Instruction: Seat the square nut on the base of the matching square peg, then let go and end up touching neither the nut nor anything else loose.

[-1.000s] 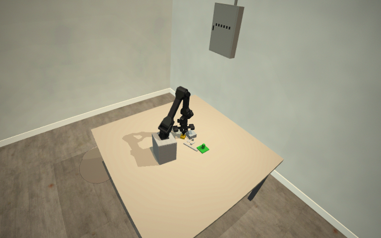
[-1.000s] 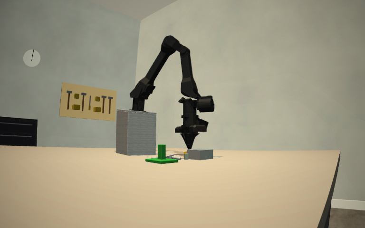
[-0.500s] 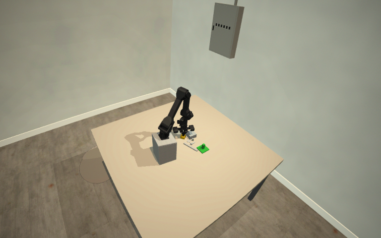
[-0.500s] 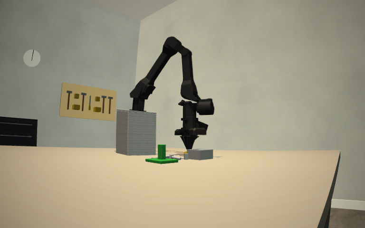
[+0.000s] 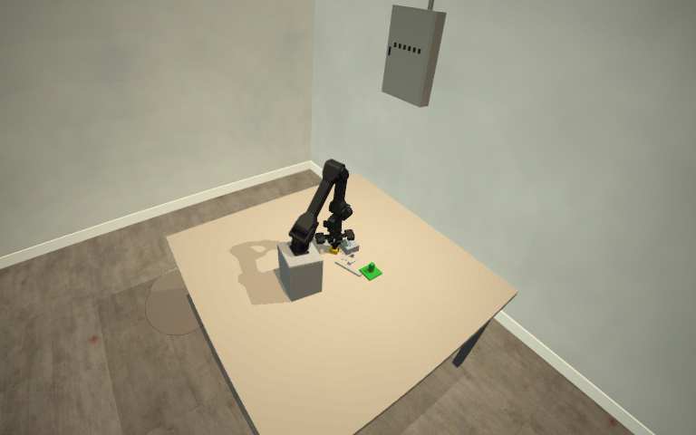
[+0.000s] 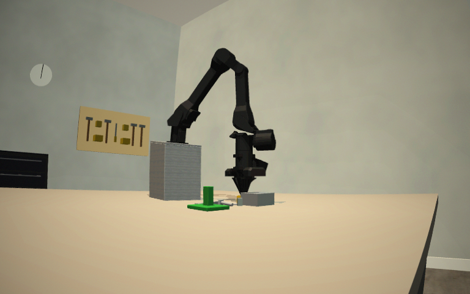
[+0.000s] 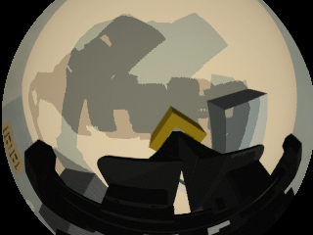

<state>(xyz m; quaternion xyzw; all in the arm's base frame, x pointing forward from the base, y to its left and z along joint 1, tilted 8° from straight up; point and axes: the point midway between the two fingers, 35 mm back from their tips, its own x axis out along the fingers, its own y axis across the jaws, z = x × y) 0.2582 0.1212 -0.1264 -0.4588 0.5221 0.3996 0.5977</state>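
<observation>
Now: hand 8 cm short of the grey block, 1 cm to the left of it and 3 cm above it. Also, from my hand: grey bolt-like piece (4 cm ahead, 11 cm to the right, 4 cm below); thin pale tool-like piece (14 cm to the right, 4 cm below).
</observation>
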